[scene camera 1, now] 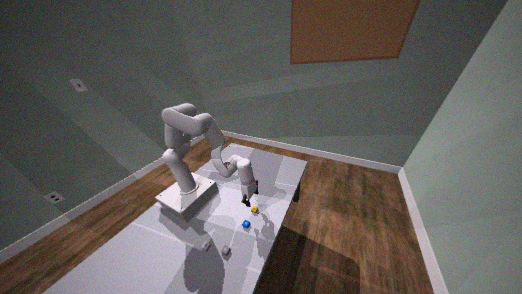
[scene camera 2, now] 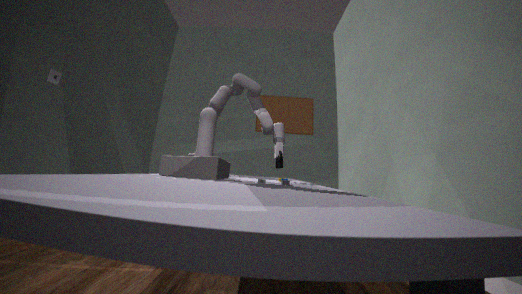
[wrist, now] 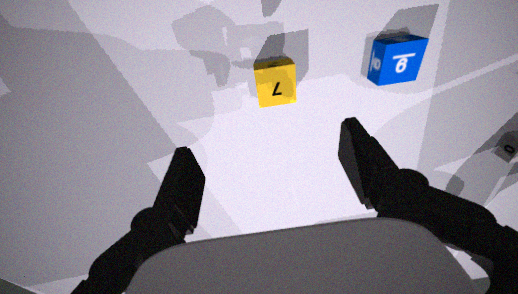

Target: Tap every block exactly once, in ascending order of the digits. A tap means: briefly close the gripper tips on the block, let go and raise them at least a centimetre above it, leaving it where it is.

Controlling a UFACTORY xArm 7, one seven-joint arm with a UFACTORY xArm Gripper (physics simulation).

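My gripper (scene camera 1: 251, 196) (scene camera 2: 279, 164) (wrist: 266, 150) is open and empty, above the table near the yellow block. The yellow block (scene camera 1: 254, 209) (wrist: 277, 86) shows a 7, upside down in the wrist view, and lies beyond the fingertips there. The blue block (scene camera 1: 246, 224) (scene camera 2: 285, 182) (wrist: 397, 62) lies to its right in the wrist view; its digit has a bar over it there, and I cannot tell surely between 6 and 9. A whitish block (scene camera 1: 206, 245) (wrist: 509, 146) in shadow shows a 0 at the wrist view's right edge. A grey block (scene camera 1: 226, 251) has no readable digit.
The blocks lie on the pale table (scene camera 1: 110, 255) (scene camera 2: 150, 215). The arm's base box (scene camera 1: 172, 212) (scene camera 2: 187, 166) stands on it, left of the blocks in both scene views. The table's long edge runs to the right of the blocks in scene camera 1. Strong shadows cross the table.
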